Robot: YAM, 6 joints.
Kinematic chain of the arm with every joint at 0, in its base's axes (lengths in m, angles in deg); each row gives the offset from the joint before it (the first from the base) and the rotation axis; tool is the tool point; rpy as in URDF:
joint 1: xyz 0 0 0.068 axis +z
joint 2: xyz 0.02 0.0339 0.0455 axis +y
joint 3: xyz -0.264 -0.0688 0 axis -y
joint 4: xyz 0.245 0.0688 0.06 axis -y
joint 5: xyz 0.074 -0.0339 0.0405 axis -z
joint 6: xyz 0.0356 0 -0.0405 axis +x
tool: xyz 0 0 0 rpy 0 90 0
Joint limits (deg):
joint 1: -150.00..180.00
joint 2: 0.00..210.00
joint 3: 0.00..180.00
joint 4: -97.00..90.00
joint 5: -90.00..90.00
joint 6: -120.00..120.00
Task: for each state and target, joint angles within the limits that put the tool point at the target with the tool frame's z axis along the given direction. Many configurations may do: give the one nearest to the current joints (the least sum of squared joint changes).
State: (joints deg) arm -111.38 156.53 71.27 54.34 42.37 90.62
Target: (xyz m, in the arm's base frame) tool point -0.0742 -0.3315 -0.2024 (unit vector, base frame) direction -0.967 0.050 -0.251
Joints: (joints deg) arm -96.81 176.81 80.69 20.64 74.98 90.62
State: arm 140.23 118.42 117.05 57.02 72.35 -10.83
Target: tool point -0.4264 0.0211 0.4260 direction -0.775 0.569 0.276
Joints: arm 179.88 102.62 93.46 28.73 34.55 -10.83
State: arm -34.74 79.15 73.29 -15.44 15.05 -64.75
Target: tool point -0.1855 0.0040 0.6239 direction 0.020 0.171 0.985
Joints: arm 0.64 34.44 108.44 14.73 -9.83 -64.75
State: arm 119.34 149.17 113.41 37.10 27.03 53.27
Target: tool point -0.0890 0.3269 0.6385 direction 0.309 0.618 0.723
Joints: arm 108.16 111.26 147.08 20.01 29.09 53.27
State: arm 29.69 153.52 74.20 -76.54 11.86 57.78
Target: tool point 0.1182 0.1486 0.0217 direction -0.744 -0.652 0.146
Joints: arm 49.90 148.32 56.72 -96.89 -8.58 57.78
